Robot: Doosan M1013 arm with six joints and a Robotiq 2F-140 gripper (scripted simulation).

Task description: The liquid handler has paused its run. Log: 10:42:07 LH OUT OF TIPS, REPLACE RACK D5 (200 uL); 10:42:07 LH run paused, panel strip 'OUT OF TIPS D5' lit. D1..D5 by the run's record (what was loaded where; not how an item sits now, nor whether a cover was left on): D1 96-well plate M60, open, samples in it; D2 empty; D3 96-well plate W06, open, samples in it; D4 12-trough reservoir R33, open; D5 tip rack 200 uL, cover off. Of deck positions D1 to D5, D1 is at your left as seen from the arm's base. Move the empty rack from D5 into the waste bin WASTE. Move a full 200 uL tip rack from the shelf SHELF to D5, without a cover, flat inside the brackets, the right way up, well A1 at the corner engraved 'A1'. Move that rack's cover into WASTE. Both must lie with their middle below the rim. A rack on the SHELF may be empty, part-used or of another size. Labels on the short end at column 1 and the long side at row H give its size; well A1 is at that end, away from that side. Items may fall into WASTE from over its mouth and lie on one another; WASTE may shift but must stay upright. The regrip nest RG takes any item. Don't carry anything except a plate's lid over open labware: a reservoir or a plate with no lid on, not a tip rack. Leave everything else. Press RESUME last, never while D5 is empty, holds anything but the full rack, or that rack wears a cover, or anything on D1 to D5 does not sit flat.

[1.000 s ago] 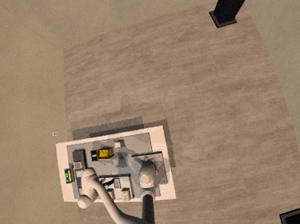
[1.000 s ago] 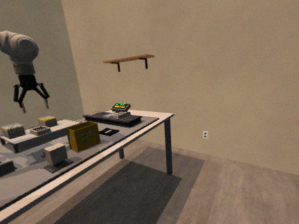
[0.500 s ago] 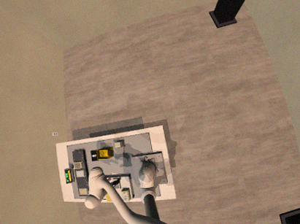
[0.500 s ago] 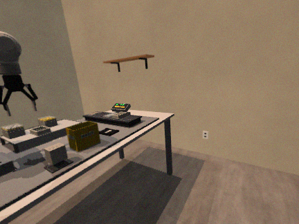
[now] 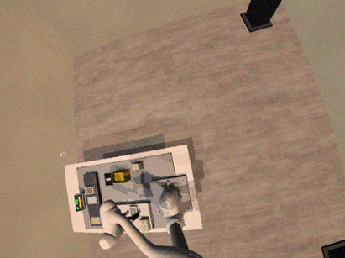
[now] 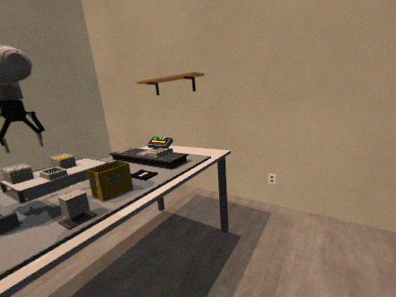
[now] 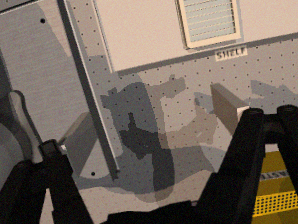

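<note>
Right now the clear rack cover is 23 cm to the left of my hand, 14 cm below it and 2 cm ahead of it. Round my hand: grey resume box: 36 cm to the right, 20 cm below, 4 cm behind; shelf: 21 cm below, 18 cm ahead, 15 cm to the left; shelf label: 27 cm below, 16 cm ahead, 2 cm to the right.
</note>
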